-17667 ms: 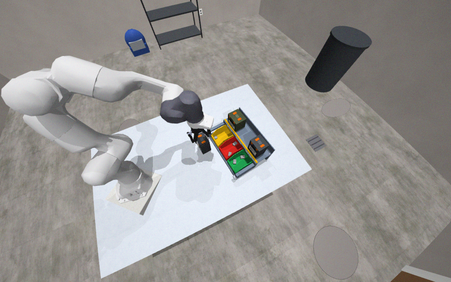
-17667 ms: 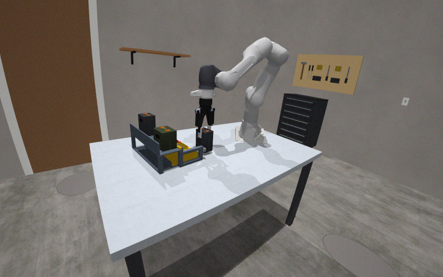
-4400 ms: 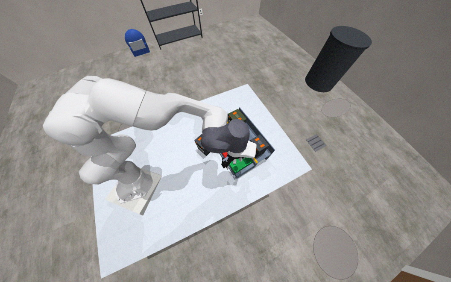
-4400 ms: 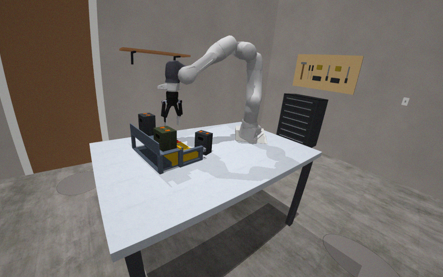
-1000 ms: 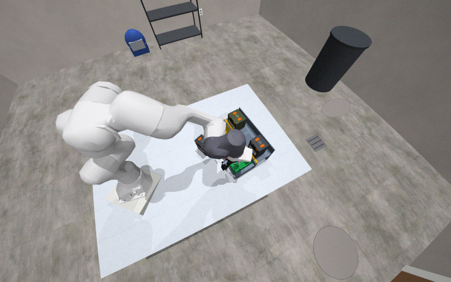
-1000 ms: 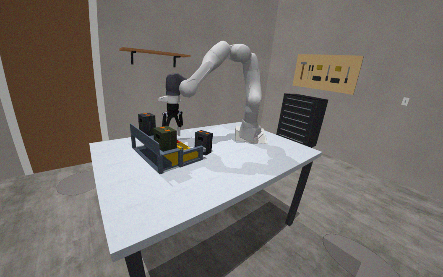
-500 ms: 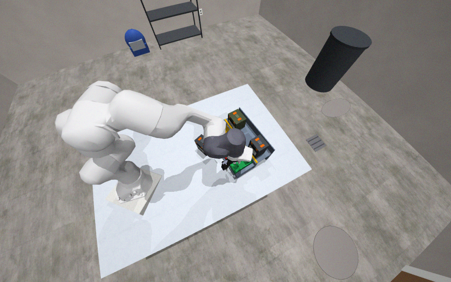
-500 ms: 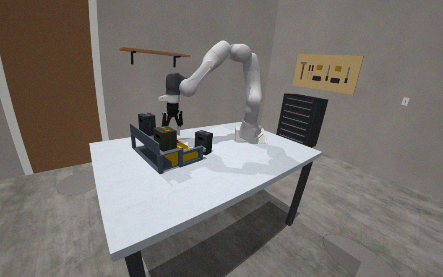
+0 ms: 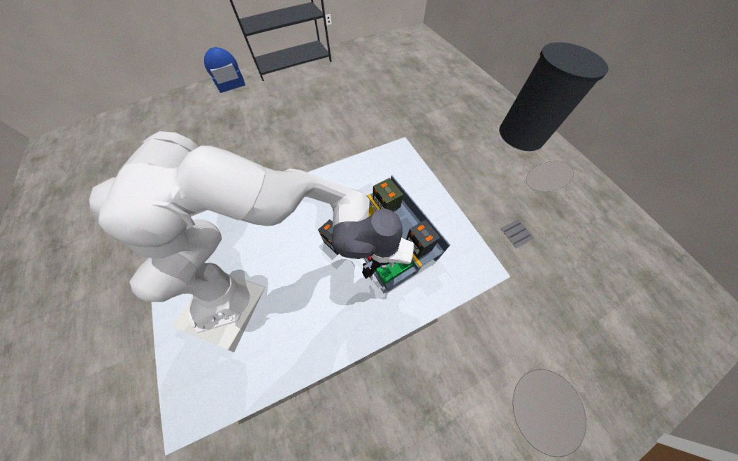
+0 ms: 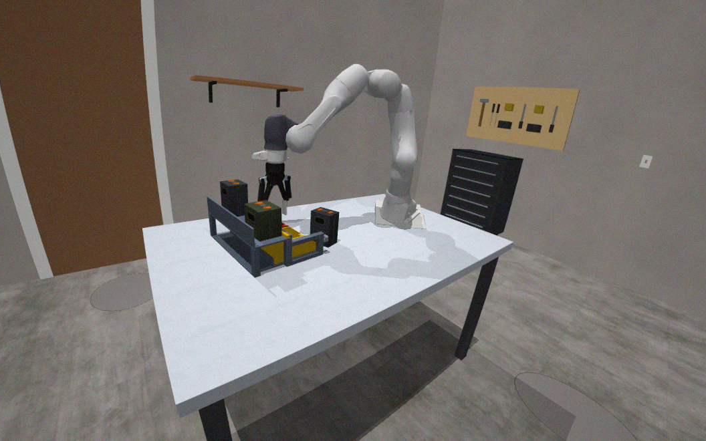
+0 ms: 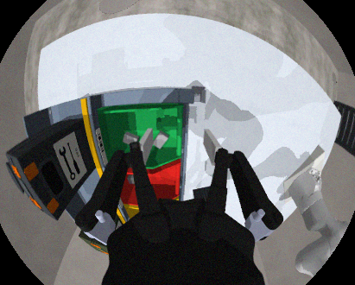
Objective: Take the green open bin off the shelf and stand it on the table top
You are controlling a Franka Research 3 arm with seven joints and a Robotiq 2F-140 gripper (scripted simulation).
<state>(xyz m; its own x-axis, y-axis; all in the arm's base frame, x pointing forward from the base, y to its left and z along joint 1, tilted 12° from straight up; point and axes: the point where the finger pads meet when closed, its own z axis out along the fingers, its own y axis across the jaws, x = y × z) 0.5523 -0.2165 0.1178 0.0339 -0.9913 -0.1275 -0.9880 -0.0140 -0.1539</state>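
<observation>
The green open bin is 8 cm ahead of my hand and 4 cm below it. Round my hand: red bin 8 cm ahead, 12 cm to the left, 4 cm below; then black box 17 cm ahead, 8 cm above; then yellow bin 7 cm ahead, 23 cm to the left, 4 cm below.
</observation>
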